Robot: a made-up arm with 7 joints. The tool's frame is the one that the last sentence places. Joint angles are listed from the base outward.
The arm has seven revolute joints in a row. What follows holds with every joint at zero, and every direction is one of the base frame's. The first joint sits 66 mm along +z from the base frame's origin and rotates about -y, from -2.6 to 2.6 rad. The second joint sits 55 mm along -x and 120 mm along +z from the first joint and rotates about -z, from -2.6 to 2.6 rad. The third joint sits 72 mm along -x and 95 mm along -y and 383 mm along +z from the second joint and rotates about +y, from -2.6 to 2.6 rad. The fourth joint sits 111 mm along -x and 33 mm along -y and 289 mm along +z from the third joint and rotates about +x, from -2.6 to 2.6 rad. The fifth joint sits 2 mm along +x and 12 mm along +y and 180 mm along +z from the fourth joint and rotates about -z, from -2.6 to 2.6 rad. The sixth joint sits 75 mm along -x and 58 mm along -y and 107 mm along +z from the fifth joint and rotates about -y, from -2.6 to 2.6 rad. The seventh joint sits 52 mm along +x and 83 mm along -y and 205 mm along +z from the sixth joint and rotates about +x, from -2.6 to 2.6 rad. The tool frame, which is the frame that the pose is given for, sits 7 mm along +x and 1 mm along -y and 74 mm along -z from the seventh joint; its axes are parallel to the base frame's.
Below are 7 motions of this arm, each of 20 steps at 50 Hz.
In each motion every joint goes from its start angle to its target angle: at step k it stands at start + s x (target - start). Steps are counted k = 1, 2, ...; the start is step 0. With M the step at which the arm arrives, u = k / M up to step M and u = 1 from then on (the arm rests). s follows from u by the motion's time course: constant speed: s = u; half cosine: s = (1 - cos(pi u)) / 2; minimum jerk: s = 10 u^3 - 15 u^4 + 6 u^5.
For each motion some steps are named. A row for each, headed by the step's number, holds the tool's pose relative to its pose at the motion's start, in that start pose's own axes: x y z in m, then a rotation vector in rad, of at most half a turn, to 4 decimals.
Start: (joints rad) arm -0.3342 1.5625 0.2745 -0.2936 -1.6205 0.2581 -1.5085
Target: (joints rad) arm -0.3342 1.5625 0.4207 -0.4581 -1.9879 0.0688 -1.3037
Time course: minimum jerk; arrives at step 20
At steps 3, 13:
3: 0.0051 0.0018 -0.0039 0.0120 -0.0089 0.0098
13: 0.1379 0.0719 -0.0871 0.3392 -0.2544 0.2867

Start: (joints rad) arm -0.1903 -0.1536 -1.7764 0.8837 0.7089 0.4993 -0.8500
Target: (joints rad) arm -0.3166 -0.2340 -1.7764 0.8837 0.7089 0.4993 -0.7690
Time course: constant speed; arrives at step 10
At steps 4, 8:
4: 0.0285 0.0093 -0.0220 0.0178 0.0578 -0.0058
8: 0.0551 0.0173 -0.0456 0.0357 0.1152 -0.0150

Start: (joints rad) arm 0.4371 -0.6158 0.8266 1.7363 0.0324 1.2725 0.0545
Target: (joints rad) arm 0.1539 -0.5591 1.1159 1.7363 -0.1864 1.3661 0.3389
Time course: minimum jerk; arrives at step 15
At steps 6, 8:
6: 0.0405 0.0543 -0.0489 0.0087 -0.0368 -0.0691
8: 0.0740 0.0906 -0.0903 0.0122 -0.0687 -0.1164

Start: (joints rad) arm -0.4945 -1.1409 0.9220 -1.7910 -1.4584 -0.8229 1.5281
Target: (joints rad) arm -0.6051 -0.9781 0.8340 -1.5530 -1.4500 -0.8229 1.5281
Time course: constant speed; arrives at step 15
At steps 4, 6, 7, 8, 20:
4: -0.0159 -0.0368 0.0048 0.0224 0.0023 0.1126
6: -0.0227 -0.0564 0.0073 0.0336 0.0040 0.1687
7: -0.0258 -0.0665 0.0086 0.0392 0.0049 0.1967
8: -0.0287 -0.0768 0.0099 0.0448 0.0060 0.2247
20: -0.0422 -0.1533 0.0192 0.0844 0.0160 0.4191

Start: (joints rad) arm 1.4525 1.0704 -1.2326 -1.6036 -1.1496 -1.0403 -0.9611
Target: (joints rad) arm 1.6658 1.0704 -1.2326 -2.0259 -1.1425 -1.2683 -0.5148
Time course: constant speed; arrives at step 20
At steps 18, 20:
18: 0.1591 0.1043 0.0239 0.4582 0.4186 0.3974
20: 0.1756 0.1179 0.0274 0.5030 0.4735 0.4349

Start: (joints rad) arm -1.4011 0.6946 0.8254 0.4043 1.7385 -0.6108 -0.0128
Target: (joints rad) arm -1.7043 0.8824 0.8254 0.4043 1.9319 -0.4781 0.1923
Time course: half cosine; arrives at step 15
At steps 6, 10, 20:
6: -0.0980 0.0358 -0.0294 0.1451 -0.0562 -0.1717
10: -0.2063 0.0897 -0.0687 0.3113 -0.1424 -0.3694
20: -0.2689 0.1289 -0.0952 0.4113 -0.2062 -0.4894

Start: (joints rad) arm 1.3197 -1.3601 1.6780 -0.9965 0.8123 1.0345 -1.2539
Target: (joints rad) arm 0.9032 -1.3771 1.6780 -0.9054 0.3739 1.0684 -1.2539
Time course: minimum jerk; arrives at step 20
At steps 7, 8, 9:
7: -0.0211 0.0545 -0.0963 0.1749 -0.0568 -0.0363
8: -0.0270 0.0766 -0.1282 0.2358 -0.0778 -0.0498
9: -0.0327 0.1023 -0.1616 0.3017 -0.1013 -0.0649

